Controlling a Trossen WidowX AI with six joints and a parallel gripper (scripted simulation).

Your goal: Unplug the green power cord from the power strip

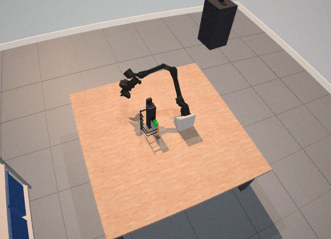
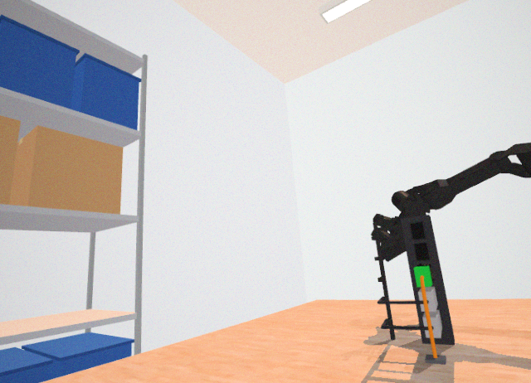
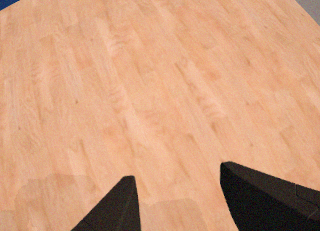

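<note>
My gripper tip is 130 mm past the green plug, 350 mm to the right of it and 20 mm above it. The rest, counted from my gripper tip: anchor: 130 mm behind, 420 mm to the left, 160 mm below.
</note>
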